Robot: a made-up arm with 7 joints.
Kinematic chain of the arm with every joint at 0, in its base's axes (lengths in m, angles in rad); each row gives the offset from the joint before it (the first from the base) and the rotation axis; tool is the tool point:
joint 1: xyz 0 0 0.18 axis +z
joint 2: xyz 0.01 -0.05 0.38 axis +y
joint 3: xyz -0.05 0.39 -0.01 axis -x
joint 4: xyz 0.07 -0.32 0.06 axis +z
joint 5: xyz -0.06 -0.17 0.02 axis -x
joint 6: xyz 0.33 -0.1 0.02 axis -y
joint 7: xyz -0.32 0.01 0 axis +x
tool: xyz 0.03 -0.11 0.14
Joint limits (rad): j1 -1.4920..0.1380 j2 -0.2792..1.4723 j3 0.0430..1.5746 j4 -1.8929..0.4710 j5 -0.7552..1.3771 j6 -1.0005..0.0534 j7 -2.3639..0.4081
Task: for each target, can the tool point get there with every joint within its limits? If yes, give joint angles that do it. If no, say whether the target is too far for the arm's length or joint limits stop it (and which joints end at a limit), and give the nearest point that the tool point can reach.
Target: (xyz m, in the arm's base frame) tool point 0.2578 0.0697 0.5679
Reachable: yes | joints -0.2192 1.0082 0.3575 -0.3982 1.1235 -0.5968 -1.8373
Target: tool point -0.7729 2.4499 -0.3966
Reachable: no: too far | nearest point 0.1891 0.8322 0.3090 | short by 2.010 m
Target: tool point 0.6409 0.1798 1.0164
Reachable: yes | joints -0.0784 0.5679 0.8107 0.1891 -0.0683 -0.8093 -0.4340
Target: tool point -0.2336 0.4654 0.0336
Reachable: no: joint limits stop it (at a limit: joint 1, joint 2, joint 3, joint 5, joint 6) | nearest point 0.0352 0.5503 0.3400 | short by 0.416 m
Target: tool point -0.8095 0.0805 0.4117
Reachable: no: joint limits stop it (at a limit: joint 2, joint 3, joint 4, joint 5, joint 6) | nearest point -0.5776 0.0574 0.5402 | short by 0.266 m
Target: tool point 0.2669 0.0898 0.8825
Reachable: yes | joints -0.0958 0.5592 0.4717 0.0166 0.3204 -0.2357 -1.4590
